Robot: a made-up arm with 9 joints. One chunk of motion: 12 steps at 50 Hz.
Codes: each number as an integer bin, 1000 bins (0 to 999) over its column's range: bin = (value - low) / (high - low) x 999, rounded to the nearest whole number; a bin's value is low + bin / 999 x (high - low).
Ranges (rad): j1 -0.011..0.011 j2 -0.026..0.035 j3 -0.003..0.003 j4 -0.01..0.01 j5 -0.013..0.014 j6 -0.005..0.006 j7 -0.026..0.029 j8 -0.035..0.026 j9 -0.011..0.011
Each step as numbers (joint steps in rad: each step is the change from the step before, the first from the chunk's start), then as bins.
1 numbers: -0.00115 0.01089 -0.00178 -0.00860 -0.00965 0.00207 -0.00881 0.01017 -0.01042
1 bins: 447 604 203 70 124 642 312 740 26
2 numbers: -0.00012 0.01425 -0.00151 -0.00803 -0.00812 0.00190 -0.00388 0.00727 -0.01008
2 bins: 494 659 248 98 181 627 402 692 42
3 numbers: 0.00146 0.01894 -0.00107 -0.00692 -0.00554 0.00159 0.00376 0.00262 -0.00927
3 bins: 566 736 321 154 276 598 541 616 79
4 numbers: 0.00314 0.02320 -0.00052 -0.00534 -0.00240 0.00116 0.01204 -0.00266 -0.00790
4 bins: 642 806 413 233 392 559 691 530 141
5 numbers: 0.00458 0.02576 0.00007 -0.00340 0.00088 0.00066 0.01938 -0.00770 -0.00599
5 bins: 707 848 511 330 514 514 824 447 227
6 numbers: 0.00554 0.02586 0.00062 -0.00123 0.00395 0.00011 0.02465 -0.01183 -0.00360
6 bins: 751 849 603 438 627 464 920 379 336
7 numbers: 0.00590 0.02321 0.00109 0.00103 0.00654 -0.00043 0.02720 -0.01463 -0.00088
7 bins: 767 806 681 551 723 415 966 334 460
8 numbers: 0.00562 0.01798 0.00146 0.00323 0.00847 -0.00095 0.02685 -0.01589 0.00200
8 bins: 755 720 743 661 794 368 960 313 590
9 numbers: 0.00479 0.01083 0.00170 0.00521 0.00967 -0.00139 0.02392 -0.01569 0.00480
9 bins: 717 603 783 760 839 328 907 316 717
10 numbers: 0.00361 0.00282 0.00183 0.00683 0.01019 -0.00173 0.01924 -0.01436 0.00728
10 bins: 663 472 804 841 858 297 822 338 830
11 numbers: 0.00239 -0.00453 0.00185 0.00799 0.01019 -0.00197 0.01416 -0.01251 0.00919
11 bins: 608 352 808 899 858 275 729 368 917
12 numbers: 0.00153 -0.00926 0.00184 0.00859 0.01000 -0.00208 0.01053 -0.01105 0.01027
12 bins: 569 274 806 929 851 265 664 392 966
